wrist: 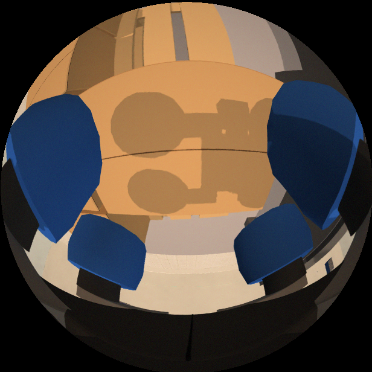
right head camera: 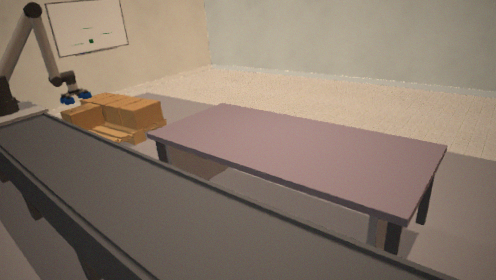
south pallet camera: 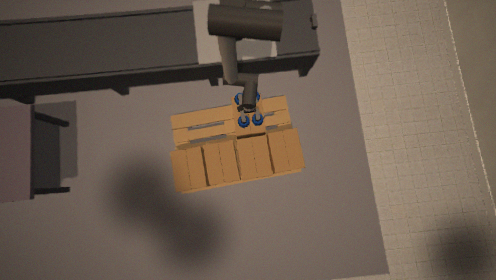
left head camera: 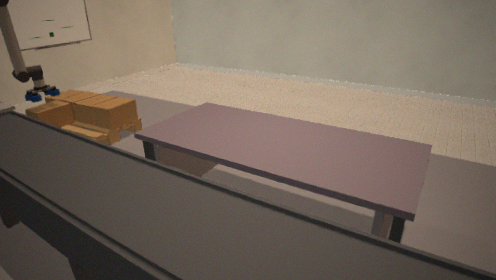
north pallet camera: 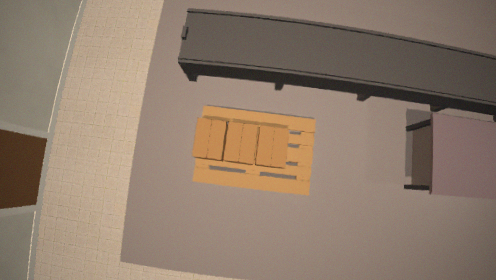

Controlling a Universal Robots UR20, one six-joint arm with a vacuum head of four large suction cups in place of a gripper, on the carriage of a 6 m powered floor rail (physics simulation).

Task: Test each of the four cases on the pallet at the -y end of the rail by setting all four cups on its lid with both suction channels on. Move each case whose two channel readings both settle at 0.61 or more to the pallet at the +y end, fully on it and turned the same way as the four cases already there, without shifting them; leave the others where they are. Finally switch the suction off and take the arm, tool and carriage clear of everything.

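Note:
My vacuum gripper (left head camera: 43, 94) (right head camera: 76, 96) (south pallet camera: 249, 109) (wrist: 187, 192) hangs with its four blue cups a short way above a cardboard case; a gap shows below the cups, and they hold nothing. This case (left head camera: 55, 114) (right head camera: 85, 116) (south pallet camera: 250, 130) (wrist: 200, 82) stands on the rail side of the pallet (south pallet camera: 200, 117) in the south pallet view. Beside it stand four cases in a row (south pallet camera: 222, 162) (left head camera: 117, 111) (right head camera: 142, 114), turned the same way. In the north pallet view, three cases (north pallet camera: 210, 139) (north pallet camera: 241, 142) (north pallet camera: 272, 146) stand in a row on the other pallet (north pallet camera: 250, 184).
The dark rail (left head camera: 200, 215) (right head camera: 200, 215) (north pallet camera: 325, 60) (south pallet camera: 100, 50) runs past both pallets. The light carriage plate (south pallet camera: 206, 50) is at the south pallet's end. A mauve table (left head camera: 290, 150) (right head camera: 300, 155) (north pallet camera: 465, 155) (south pallet camera: 15, 150) stands between the pallets. A whiteboard (right head camera: 87, 25) hangs on the wall.

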